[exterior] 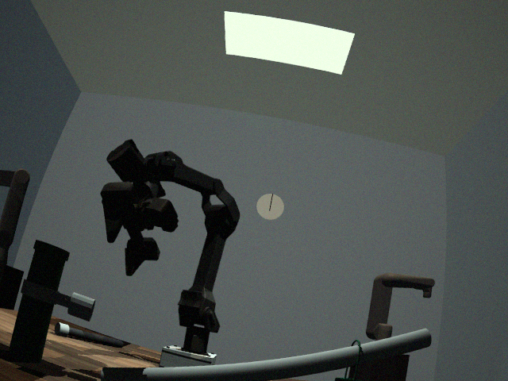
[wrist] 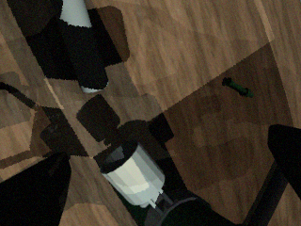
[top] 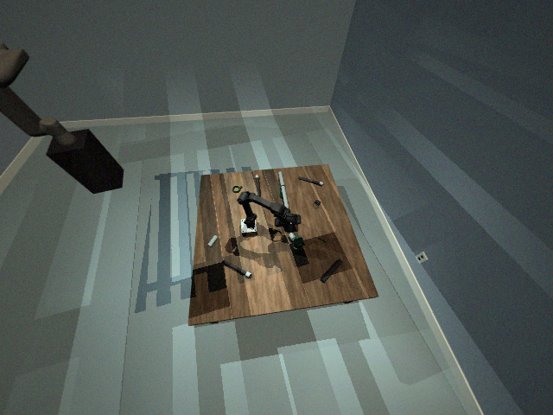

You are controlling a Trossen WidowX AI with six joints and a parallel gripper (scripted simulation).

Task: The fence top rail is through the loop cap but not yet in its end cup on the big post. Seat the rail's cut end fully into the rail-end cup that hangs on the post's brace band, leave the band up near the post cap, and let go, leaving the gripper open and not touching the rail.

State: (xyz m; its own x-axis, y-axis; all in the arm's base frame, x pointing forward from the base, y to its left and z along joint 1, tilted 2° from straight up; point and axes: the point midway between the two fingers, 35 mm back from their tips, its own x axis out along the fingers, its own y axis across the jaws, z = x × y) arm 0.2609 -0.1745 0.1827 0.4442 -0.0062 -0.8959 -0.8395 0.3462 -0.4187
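My gripper tip is 10 cm above the rail-end cup and 6 cm to the left of it. From my gripper tip the other things lie so: dark ring (34 cm ahead, 21 cm to the left, 21 cm below); green bolt (24 cm ahead, 21 cm below, 10 cm to the right); dark tube (36 cm to the right, 20 cm below, 20 cm ahead).
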